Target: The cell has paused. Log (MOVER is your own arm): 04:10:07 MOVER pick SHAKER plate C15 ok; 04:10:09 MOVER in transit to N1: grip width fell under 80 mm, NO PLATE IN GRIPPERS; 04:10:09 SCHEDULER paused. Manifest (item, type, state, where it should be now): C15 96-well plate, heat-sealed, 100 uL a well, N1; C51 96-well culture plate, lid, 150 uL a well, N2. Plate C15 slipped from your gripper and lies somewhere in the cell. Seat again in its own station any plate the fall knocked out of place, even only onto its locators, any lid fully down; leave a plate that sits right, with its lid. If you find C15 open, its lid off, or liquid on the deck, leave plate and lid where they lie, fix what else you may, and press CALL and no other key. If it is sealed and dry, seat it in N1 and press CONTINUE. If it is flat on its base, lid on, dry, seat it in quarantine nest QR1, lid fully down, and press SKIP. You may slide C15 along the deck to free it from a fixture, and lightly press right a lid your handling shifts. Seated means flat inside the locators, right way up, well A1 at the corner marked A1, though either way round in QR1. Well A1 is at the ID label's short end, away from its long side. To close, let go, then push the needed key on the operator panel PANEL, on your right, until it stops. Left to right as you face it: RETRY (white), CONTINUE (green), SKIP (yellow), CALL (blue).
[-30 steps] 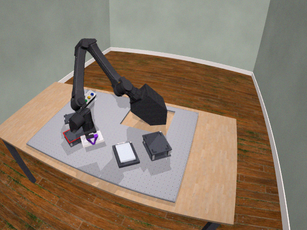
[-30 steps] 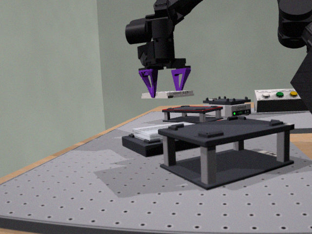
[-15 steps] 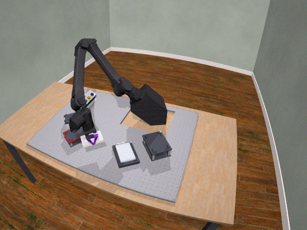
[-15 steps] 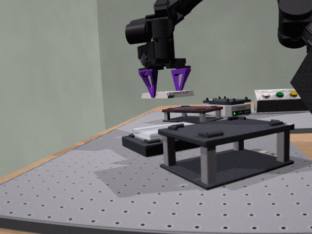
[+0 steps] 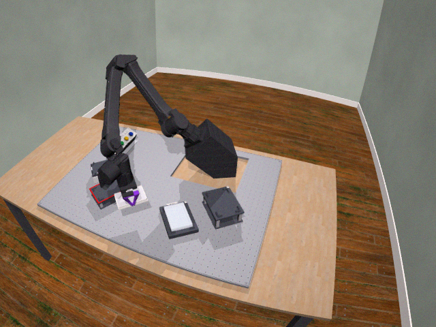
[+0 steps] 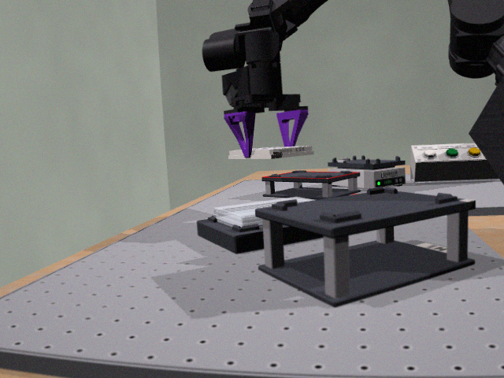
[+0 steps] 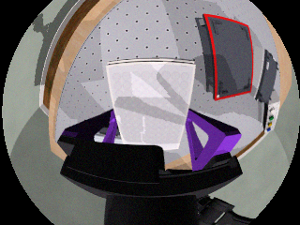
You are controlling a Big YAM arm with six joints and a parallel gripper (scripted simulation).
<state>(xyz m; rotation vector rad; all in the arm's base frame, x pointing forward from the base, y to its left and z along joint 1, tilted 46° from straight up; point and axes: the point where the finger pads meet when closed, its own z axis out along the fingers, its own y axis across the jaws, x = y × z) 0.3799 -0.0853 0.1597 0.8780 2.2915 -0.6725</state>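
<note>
The white plate is right at my hand. From my hand the other things lie so: red-edged nest (170 mm to the right, 70 mm behind, 60 mm below); clear lid (200 mm to the left, 70 mm below, 20 mm behind); white key (340 mm behind, 260 mm to the right, 30 mm below).
</note>
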